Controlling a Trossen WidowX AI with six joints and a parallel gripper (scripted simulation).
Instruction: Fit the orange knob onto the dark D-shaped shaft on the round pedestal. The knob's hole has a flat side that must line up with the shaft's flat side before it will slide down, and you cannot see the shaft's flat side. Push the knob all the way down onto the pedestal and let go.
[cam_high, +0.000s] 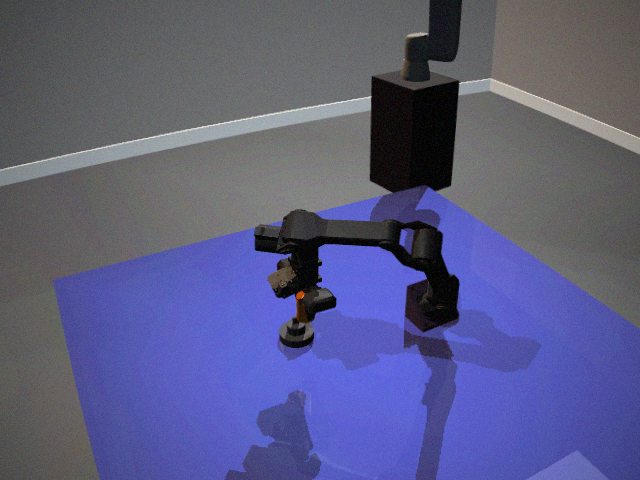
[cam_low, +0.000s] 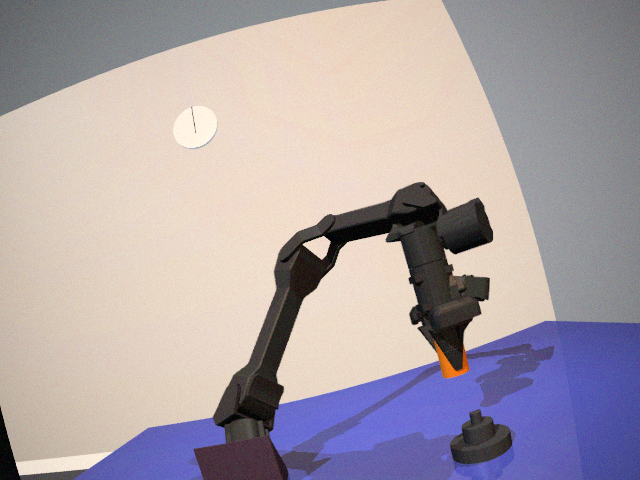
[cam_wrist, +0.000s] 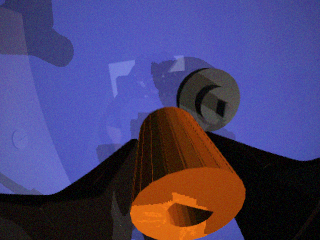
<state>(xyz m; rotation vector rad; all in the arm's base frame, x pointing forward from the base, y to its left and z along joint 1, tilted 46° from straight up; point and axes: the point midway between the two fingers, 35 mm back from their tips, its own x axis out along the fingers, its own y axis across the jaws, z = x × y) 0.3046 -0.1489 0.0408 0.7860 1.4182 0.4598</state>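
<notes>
Now: gripper tip 10 mm past the dark round pedestal, 70 mm to the left of it and 80 mm above it. Round my gripper tip: orange knob 20 mm above.
</notes>
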